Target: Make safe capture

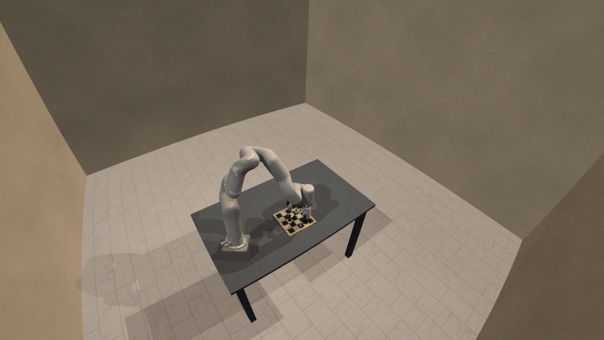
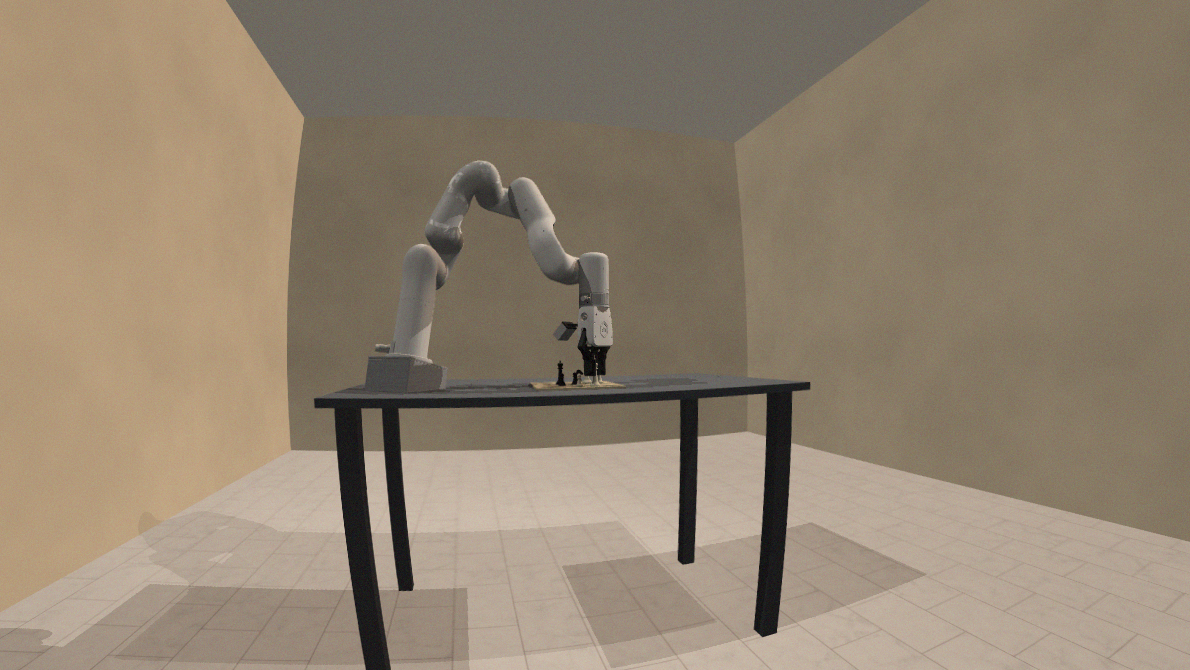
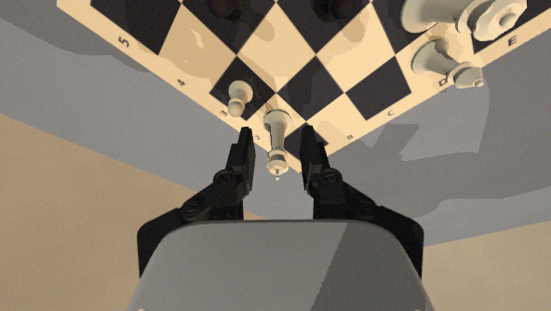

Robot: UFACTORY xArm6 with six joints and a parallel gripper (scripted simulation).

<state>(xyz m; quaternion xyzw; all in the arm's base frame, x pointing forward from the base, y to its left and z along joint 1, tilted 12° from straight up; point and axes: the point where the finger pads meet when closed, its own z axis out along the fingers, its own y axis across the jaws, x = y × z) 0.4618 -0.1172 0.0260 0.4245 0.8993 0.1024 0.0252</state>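
Right now my hand is 10 mm above the white bishop. From my hand the other things lie so: chessboard: 80 mm to the left, 50 mm below, 30 mm behind; then white pawn: 40 mm behind, 30 mm below.
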